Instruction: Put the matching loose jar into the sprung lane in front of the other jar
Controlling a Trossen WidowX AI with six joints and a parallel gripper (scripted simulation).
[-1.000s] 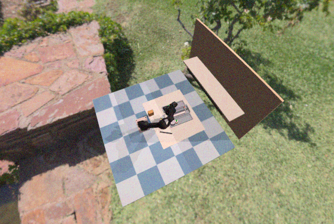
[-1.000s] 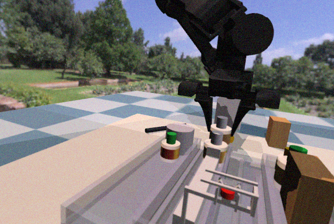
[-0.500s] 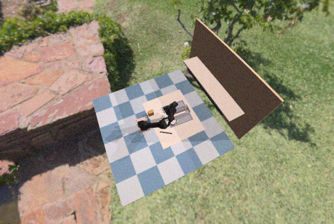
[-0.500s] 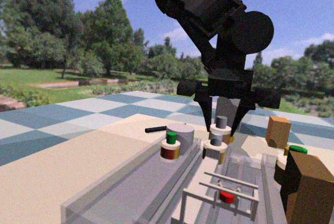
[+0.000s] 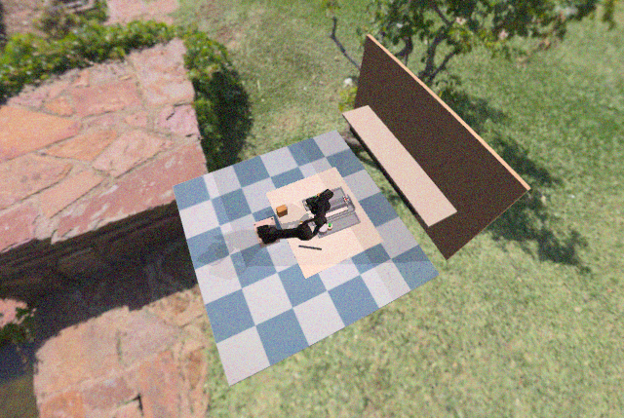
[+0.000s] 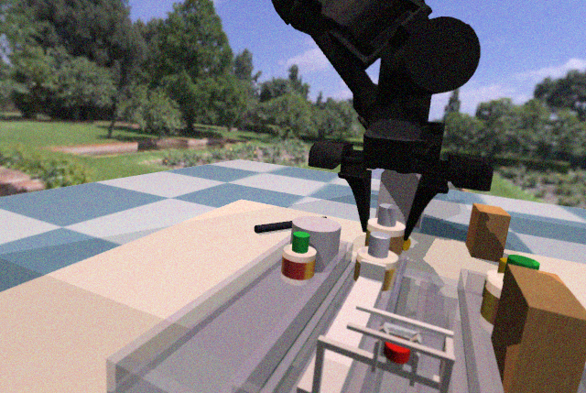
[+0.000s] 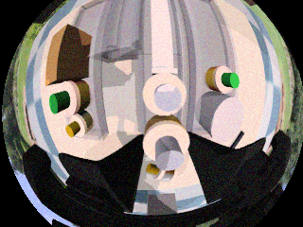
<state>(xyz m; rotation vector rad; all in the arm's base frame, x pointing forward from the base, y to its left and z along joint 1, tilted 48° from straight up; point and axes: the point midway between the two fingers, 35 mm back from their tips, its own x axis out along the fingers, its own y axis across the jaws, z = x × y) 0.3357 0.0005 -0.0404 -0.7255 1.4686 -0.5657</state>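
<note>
The grey cylinder is 8 cm to the right of my gripper tip, 2 cm below it and 2 cm ahead of it. Round my gripper tip: black rod: 16 cm to the right, 9 cm behind, 5 cm below.
</note>
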